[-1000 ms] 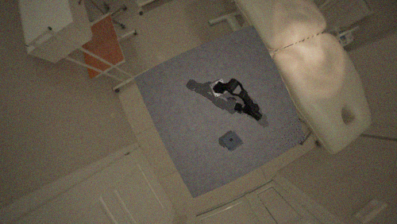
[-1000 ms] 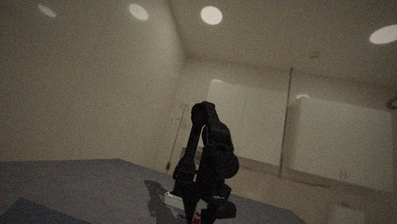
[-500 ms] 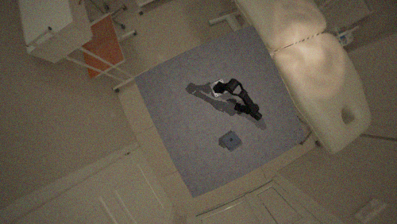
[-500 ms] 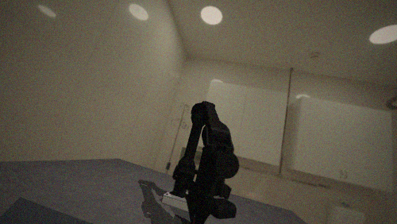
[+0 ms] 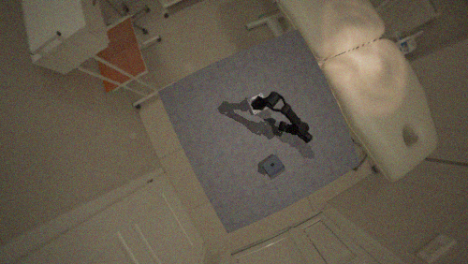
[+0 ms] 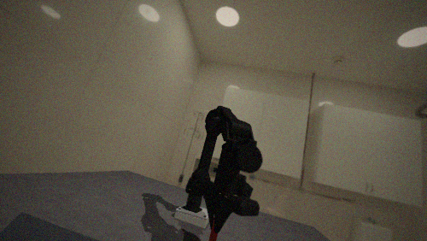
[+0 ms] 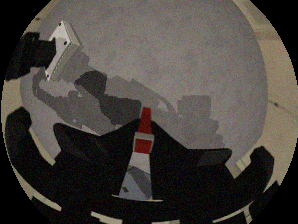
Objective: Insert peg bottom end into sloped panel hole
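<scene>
My gripper tip is 23 cm short of the grey sloped panel, 17 cm to the left of it and 4 cm above it. Also, from my gripper tip: red peg: 2 cm above.
</scene>
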